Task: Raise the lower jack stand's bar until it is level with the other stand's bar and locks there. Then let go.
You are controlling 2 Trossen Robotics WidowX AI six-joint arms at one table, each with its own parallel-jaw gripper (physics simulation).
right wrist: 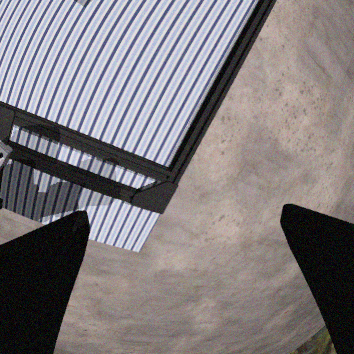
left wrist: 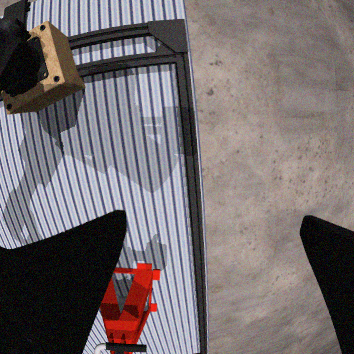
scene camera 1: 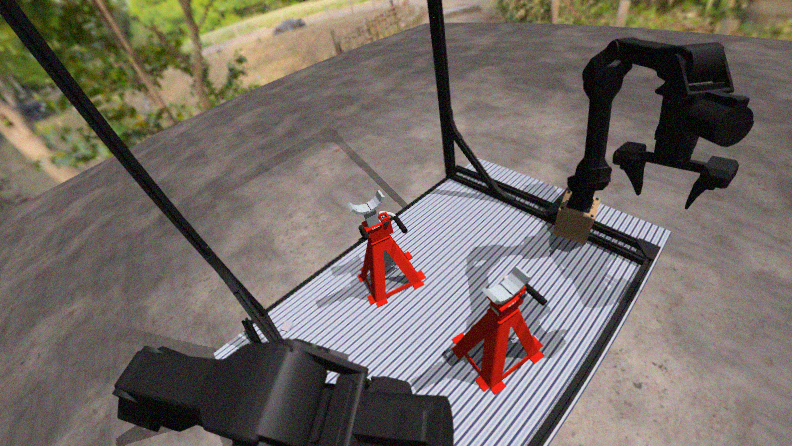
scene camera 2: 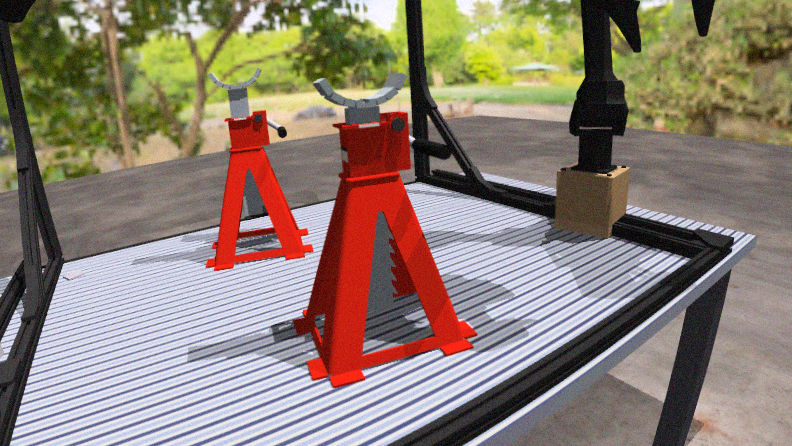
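Seen in the pictures: left gripper, fingertip midpoint: (left wrist: 218, 224) (scene camera 1: 661, 201) (scene camera 2: 668, 44); right gripper, fingertip midpoint: (right wrist: 187, 219); left arm's base at its link origin: (left wrist: 23, 66) (scene camera 1: 579, 203) (scene camera 2: 594, 168).
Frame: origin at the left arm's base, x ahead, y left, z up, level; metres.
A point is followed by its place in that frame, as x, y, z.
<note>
The near red jack stand (scene camera 1: 492, 349) {0.526, -0.052, -0.001} (scene camera 2: 368, 149) {0.481, -0.046, 0.100} (left wrist: 131, 320) {0.444, -0.021, 0.019} stands upright with its grey bar (scene camera 2: 363, 115) {0.479, -0.051, 0.132} low in the collar. Its handle (scene camera 1: 536, 294) {0.427, -0.011, 0.100} (scene camera 2: 432, 147) {0.433, -0.007, 0.097} (left wrist: 126, 347) {0.416, -0.016, 0.097} points off to the side. The far red jack stand (scene camera 1: 377, 271) {0.475, -0.403, -0.009} (scene camera 2: 248, 132) {0.423, -0.401, 0.099} has its grey bar (scene camera 1: 371, 216) {0.429, -0.411, 0.153} (scene camera 2: 239, 104) {0.428, -0.410, 0.146} sticking out further. My left gripper (scene camera 1: 662, 200) {0.178, 0.150, 0.197} (scene camera 2: 670, 43) {0.178, 0.150, 0.197} (left wrist: 218, 224) {0.178, 0.150, 0.197} is open and empty, high up and well apart from both stands. My right gripper (right wrist: 187, 219) {0.808, -0.052, 0.163} is open and empty, over the floor past the table's corner; no stand shows in the right wrist view.
The striped table (scene camera 1: 454, 221) {0.127, -0.359, -0.105} (scene camera 2: 166, 310) {0.635, -0.312, -0.105} carries a black frame with an upright post (scene camera 1: 441, 94) {-0.093, -0.498, 0.246} (scene camera 2: 417, 83) {-0.093, -0.488, 0.150} at the back. The left arm stands on a tan block (scene camera 1: 573, 224) {0.050, 0.001, -0.041} (scene camera 2: 590, 199) {0.050, 0.014, -0.042} (left wrist: 60, 65) {0.025, 0.049, -0.007}. The right arm (scene camera 1: 266, 387) {0.801, -0.103, 0.436} crosses the lower left of scene camera 1.
</note>
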